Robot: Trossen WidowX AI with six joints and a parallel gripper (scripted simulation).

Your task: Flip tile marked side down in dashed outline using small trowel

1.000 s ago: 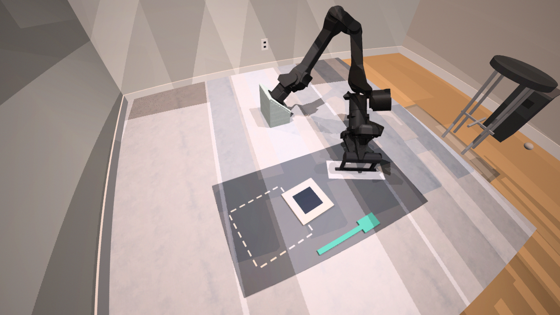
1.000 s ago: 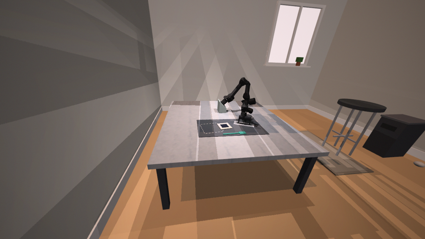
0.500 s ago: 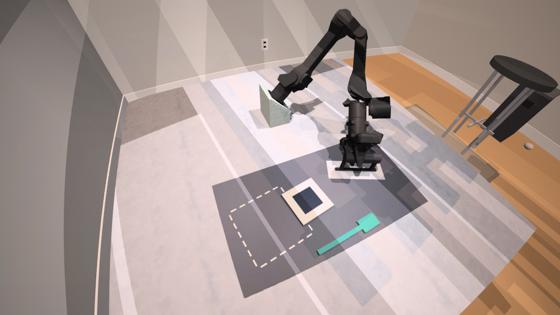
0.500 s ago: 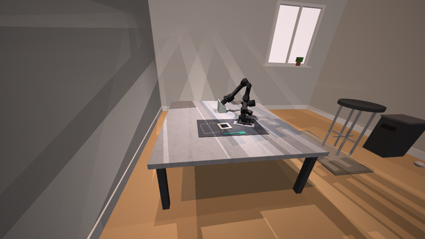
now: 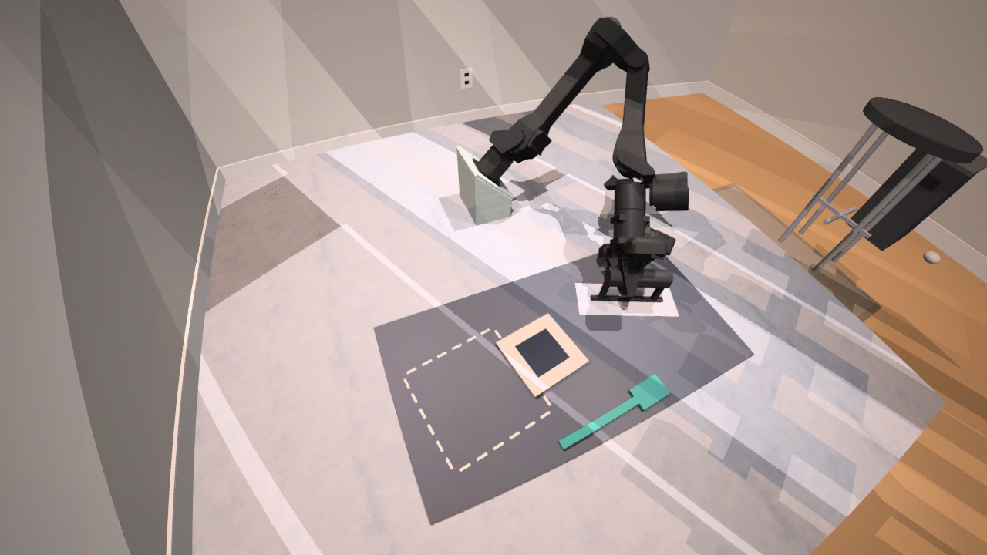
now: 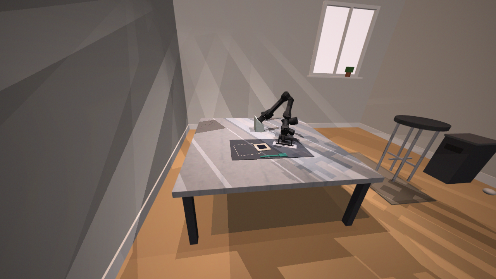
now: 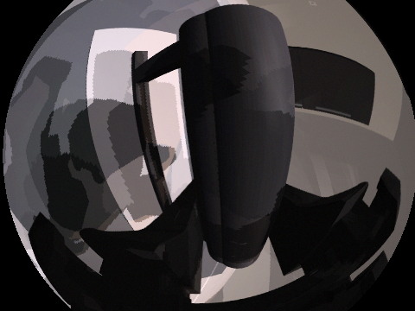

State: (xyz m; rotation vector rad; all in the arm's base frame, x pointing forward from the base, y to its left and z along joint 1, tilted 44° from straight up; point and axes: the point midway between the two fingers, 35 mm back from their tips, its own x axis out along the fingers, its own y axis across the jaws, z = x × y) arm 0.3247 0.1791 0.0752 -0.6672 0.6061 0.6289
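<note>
The dark mat lies 120 mm to the right of my gripper tip, 70 mm below it and 40 mm ahead of it. From my gripper tip the other things lie so: teal long-handled tool (180 mm ahead, 80 mm to the right, 40 mm below); then square tile (180 mm to the right, 40 mm below, 40 mm ahead).
</note>
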